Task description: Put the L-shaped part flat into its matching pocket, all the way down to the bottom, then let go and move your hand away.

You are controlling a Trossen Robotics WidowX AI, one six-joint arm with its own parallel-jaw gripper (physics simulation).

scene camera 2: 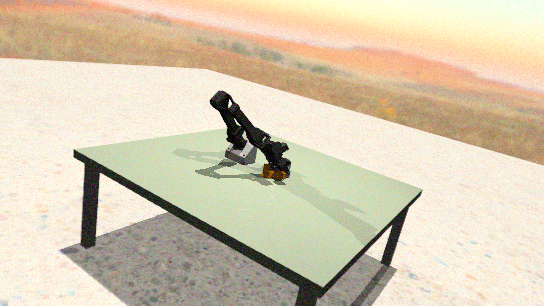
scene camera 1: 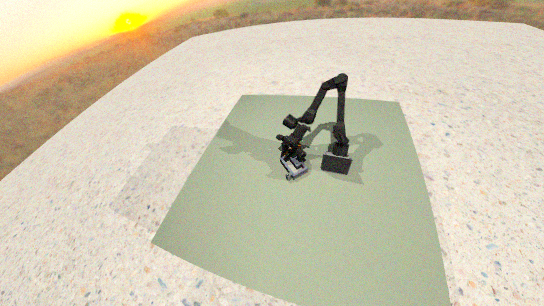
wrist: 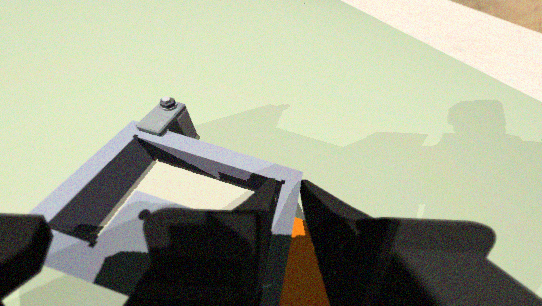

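Where they show: gripper, fingertip midpoint: (scene camera 2: 287, 170) (scene camera 1: 282, 158) (wrist: 287, 184); arm's base, origin of the base link: (scene camera 2: 240, 144) (scene camera 1: 340, 155).
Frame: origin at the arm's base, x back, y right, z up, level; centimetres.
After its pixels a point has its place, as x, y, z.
Note:
The orange part (scene camera 2: 270, 173) @(-25.1, 8.6, -6.0) (wrist: 299, 227) @(-28.9, 2.2, -5.3), which I take for the L-shaped part, stands against the outside of the blue-grey tray's wall; its full shape is hidden. The tray (scene camera 1: 302, 173) @(-18.4, -8.0, -6.8) (wrist: 95, 172) @(-19.9, -7.7, -4.7) has a pocket with a pale floor, partly covered by my fingers. My gripper (wrist: 287, 184) @(-30.0, -0.4, -4.9) is nearly closed, low at the tray's corner. One finger is inside the pocket and the other is outside, with the tray wall and the orange part between them. The gripper also shows low over the tray in scene camera 1 (scene camera 1: 293, 158).
A grey clamp with a bolt (wrist: 159, 120) @(-24.4, -9.8, -4.2) sits on the tray's far corner. The arm's base (scene camera 1: 336, 163) @(-1.9, -5.1, -0.1) (scene camera 2: 241, 153) @(-4.2, 4.0, -3.1) stands close beside the tray on the green table top (scene camera 1: 310, 240) @(-11.9, -40.1, -8.3) (scene camera 2: 200, 190) @(-14.0, 48.5, -8.3). A dark shape (wrist: 20, 250) covers the wrist view's lower left.

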